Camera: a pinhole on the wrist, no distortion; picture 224 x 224 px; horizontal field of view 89.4 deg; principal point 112.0 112.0 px. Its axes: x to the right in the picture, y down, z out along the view. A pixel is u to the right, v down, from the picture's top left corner.
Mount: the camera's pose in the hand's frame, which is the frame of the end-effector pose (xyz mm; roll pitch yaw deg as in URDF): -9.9 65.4 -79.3 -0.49 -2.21 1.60
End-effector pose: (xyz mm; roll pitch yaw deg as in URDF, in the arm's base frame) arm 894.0 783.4 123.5 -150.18 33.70 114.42
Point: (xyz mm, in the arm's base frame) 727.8 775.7 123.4
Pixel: outside the picture
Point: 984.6 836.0 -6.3
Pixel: 209.2 184.4
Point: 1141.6 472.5 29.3
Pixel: 19.1 176.6
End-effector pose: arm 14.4 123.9 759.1 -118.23 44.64 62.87
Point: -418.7 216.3 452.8
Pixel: 143.7 109.4
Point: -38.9 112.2 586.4
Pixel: 183.4 136.8
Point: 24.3 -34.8 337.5
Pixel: outside the picture
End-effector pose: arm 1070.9 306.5 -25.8 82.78 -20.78 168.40
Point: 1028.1 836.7 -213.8
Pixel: 131.2 37.4
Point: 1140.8 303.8 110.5
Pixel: 112.3 197.1
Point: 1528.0 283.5 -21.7
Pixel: outside the picture
